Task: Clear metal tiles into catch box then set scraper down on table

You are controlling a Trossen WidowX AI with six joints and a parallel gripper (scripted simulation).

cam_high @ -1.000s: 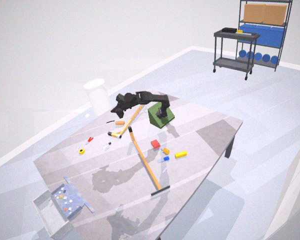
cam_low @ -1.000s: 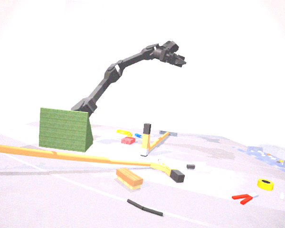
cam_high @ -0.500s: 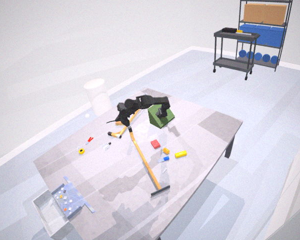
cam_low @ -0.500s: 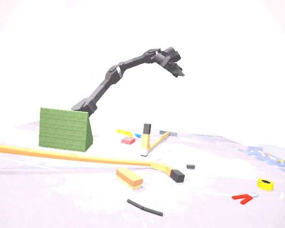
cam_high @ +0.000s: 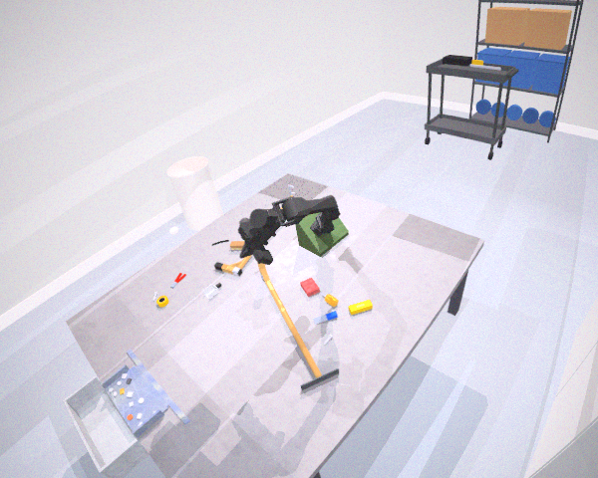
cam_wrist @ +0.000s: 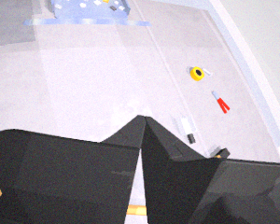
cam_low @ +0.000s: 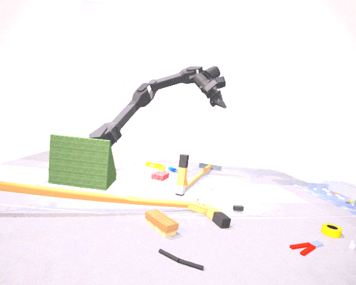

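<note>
Right now my gripper tip is 14 cm past the blue piece, 21 cm to the right of it and 33 cm above it. From my gripper tip the other things lie so: long scraper 6 cm behind, 9 cm to the left, 28 cm below; red block 24 cm behind, 7 cm to the left, 33 cm below; yellow tape roll 17 cm ahead, 46 cm to the right, 33 cm below.
</note>
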